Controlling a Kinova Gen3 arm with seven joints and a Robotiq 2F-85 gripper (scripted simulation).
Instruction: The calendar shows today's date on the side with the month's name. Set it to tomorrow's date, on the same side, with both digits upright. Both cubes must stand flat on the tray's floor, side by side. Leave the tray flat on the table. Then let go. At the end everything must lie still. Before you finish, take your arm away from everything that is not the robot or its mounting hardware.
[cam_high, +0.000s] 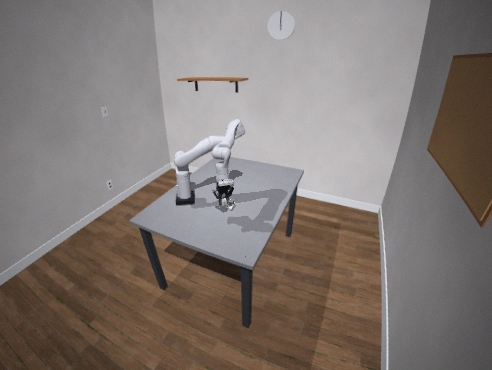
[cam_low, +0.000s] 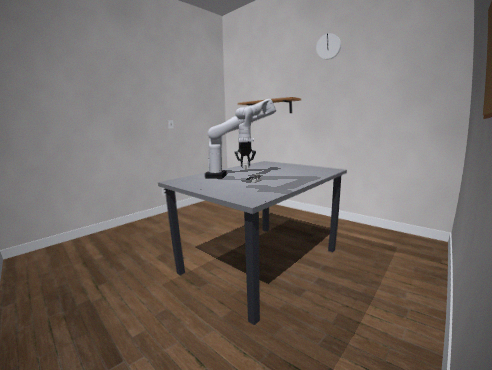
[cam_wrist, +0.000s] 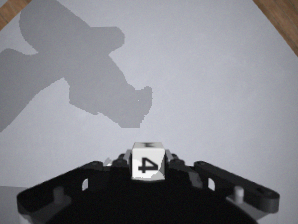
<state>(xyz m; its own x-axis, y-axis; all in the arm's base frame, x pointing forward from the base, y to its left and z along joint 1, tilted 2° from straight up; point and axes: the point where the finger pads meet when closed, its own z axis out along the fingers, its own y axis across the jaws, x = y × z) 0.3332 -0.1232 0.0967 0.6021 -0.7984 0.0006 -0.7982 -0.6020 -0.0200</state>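
Right now the white digit cube is 10 mm below my hand. The rest, counted from my hand: calendar tray: 120 mm below, 110 mm to the left, 10 mm ahead.
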